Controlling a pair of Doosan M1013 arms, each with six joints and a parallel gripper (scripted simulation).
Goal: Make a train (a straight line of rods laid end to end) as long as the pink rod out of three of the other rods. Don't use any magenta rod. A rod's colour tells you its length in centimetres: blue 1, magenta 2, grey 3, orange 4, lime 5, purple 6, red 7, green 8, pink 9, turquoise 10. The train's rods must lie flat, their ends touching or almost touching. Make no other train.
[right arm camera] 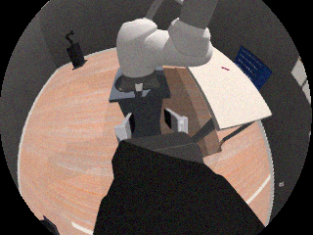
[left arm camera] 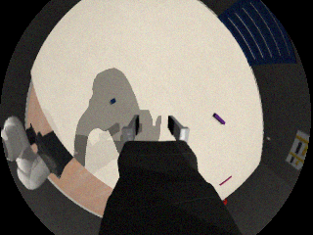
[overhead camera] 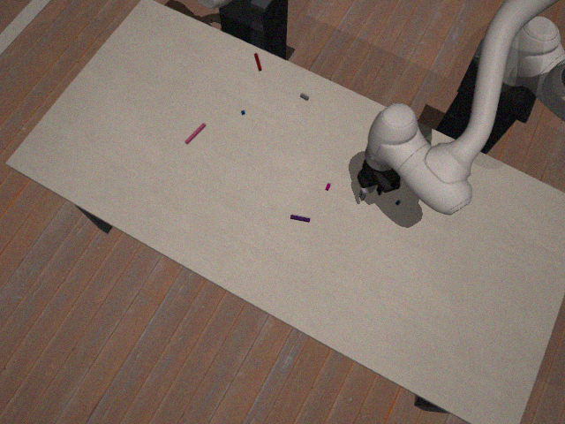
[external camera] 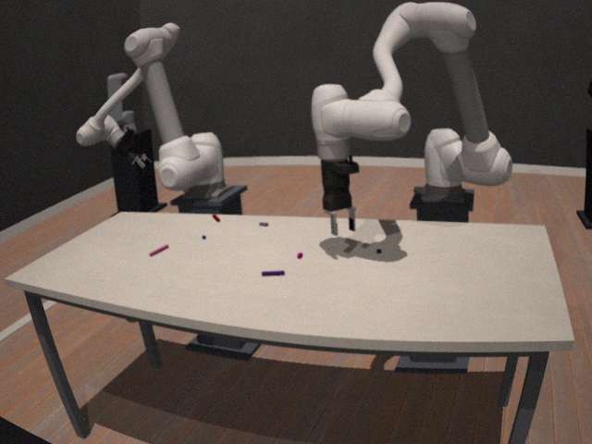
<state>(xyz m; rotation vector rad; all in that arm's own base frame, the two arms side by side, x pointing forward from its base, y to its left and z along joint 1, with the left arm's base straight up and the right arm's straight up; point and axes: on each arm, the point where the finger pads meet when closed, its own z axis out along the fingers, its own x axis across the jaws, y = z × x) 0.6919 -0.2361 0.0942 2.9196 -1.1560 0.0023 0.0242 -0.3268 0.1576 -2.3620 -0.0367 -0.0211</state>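
Now: the magenta rod 130 mm to the right of my left hand and 90 mm below it. Round my left hand: purple rod 140 mm ahead, 160 mm to the right, 90 mm below; grey rod 260 mm behind, 340 mm to the right, 90 mm below; pink rod 30 mm ahead, 600 mm to the right, 90 mm below.
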